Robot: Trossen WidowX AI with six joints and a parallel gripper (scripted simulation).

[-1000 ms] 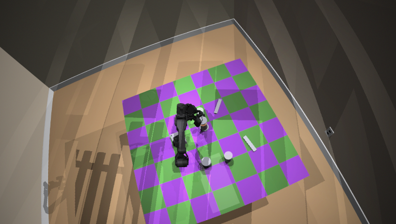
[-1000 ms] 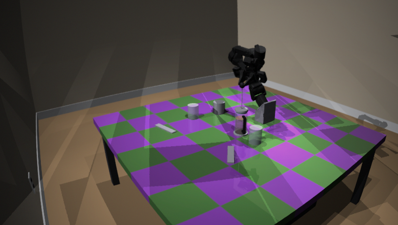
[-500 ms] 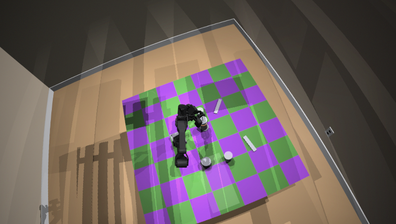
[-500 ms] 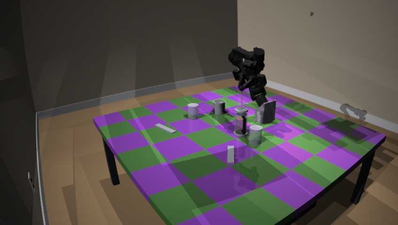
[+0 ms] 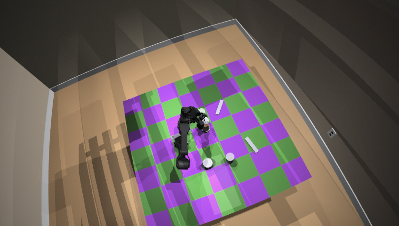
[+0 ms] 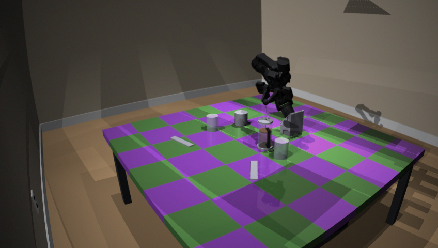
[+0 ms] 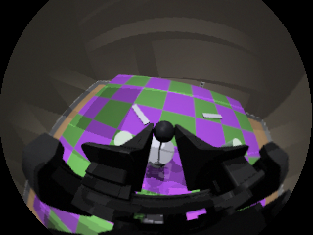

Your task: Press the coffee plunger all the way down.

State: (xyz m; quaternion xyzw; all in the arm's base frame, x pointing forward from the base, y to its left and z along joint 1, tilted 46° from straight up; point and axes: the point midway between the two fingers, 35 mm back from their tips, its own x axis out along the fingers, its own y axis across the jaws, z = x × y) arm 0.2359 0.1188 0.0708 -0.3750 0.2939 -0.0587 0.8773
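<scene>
Now: the coffee press 11 cm below my gripper tip and 1 cm to the left of it.
</scene>
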